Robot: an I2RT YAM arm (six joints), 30 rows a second.
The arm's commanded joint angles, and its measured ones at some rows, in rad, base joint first. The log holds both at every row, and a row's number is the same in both.
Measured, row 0:
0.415, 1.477, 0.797, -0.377, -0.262, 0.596
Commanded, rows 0 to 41:
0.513, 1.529, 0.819, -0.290, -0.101, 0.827
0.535, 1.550, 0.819, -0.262, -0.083, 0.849
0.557, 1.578, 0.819, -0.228, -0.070, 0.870
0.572, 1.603, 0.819, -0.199, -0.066, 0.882
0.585, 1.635, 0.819, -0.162, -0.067, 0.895
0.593, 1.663, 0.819, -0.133, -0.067, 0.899
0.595, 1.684, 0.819, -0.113, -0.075, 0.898
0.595, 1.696, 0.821, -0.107, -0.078, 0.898
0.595, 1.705, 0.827, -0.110, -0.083, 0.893
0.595, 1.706, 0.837, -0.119, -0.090, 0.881
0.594, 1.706, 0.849, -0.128, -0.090, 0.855
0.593, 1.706, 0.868, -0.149, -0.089, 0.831
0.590, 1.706, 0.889, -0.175, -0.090, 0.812
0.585, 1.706, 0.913, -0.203, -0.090, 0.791
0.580, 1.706, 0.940, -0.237, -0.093, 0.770
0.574, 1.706, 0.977, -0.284, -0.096, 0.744
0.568, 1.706, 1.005, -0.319, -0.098, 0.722
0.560, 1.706, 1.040, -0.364, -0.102, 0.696
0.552, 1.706, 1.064, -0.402, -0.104, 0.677
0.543, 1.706, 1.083, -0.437, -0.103, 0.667
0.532, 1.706, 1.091, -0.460, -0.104, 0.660
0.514, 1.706, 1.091, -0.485, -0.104, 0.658
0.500, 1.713, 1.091, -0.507, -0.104, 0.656
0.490, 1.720, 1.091, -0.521, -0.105, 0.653
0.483, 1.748, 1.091, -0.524, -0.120, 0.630
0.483, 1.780, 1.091, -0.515, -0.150, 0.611
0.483, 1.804, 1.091, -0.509, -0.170, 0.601
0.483, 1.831, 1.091, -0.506, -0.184, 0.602
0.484, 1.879, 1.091, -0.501, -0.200, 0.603
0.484, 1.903, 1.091, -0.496, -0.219, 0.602
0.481, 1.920, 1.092, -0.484, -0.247, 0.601
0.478, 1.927, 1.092, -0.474, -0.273, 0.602
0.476, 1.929, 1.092, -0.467, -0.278, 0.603
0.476, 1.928, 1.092, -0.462, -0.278, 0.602
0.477, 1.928, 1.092, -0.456, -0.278, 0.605
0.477, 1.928, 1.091, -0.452, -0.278, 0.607
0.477, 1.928, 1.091, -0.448, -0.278, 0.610
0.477, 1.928, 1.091, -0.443, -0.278, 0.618
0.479, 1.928, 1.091, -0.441, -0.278, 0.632
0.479, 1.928, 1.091, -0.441, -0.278, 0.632
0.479, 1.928, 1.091, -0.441, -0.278, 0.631
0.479, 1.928, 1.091, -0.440, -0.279, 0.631
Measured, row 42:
0.476, 1.897, 1.093, -0.443, -0.270, 0.619
